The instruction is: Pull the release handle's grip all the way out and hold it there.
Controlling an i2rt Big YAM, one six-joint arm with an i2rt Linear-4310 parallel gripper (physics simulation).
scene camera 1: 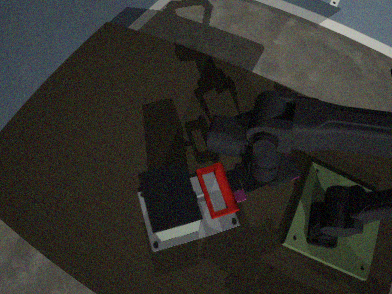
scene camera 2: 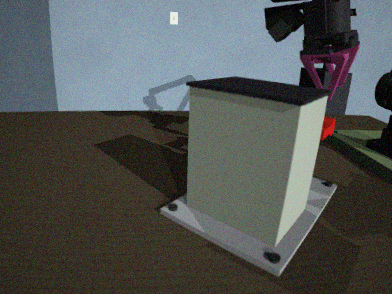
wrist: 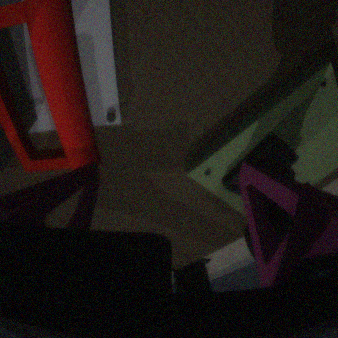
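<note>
The release handle (scene camera 1: 226,190) (scene camera 2: 328,128) (wrist: 62,75) is a red rectangular loop with a thick outer grip bar. It stands out from one side of a pale box with a dark top (scene camera 1: 170,200) (scene camera 2: 240,160); a short light rod shows between them in scene camera 1. The box stands on a grey base plate (scene camera 1: 217,224) (scene camera 2: 235,240) (wrist: 102,50). My gripper (scene camera 1: 268,187) (scene camera 2: 331,94) (wrist: 168,169) is open and empty, with magenta fingers. It is above the handle in scene camera 2. In the wrist view, one fingertip overlaps the grip's near corner; contact cannot be told.
A green, sloped-sided mount (scene camera 1: 345,260) (scene camera 2: 360,134) (wrist: 320,125) with a black part on it lies to the right of the box in scene camera 1. The dark arm (scene camera 1: 325,127) reaches in from the right. The dark brown table top (scene camera 1: 90,130) (scene camera 2: 75,215) carries the base plate.
</note>
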